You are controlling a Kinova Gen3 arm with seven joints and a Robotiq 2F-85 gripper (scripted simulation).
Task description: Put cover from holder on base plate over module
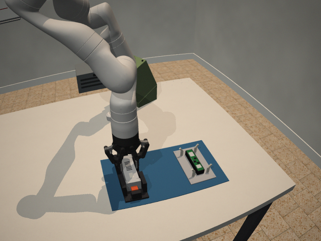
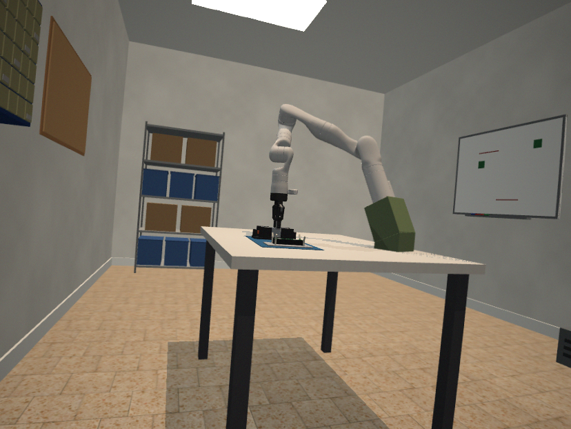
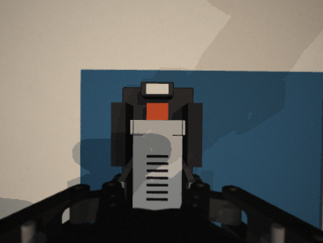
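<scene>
My hand is 10 mm short of the grey cover and 30 mm above it.
</scene>
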